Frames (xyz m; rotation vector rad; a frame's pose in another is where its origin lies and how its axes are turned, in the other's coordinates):
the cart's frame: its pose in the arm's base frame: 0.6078 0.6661 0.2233 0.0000 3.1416 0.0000
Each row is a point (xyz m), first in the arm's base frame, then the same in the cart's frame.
Working: the arm's base frame: its pose in the cart's frame: 0.6078 -0.6661 0.2233 0.0000 3.1416 0.0000

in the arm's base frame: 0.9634 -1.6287 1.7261
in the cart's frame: -0.3556 -2.2948 -1.5028
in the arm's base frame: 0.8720 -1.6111 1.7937
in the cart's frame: -0.2642 -2.2772 -1.5704
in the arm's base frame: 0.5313 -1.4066 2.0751
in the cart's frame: 0.0765 -2.0727 -1.8518
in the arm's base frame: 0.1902 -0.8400 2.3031
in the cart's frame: 0.4176 -1.5061 -2.0798
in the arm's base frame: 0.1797 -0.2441 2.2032
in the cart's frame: 0.4281 -0.9102 -1.9799
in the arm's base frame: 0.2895 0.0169 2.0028
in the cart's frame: 0.3183 -0.6492 -1.7795
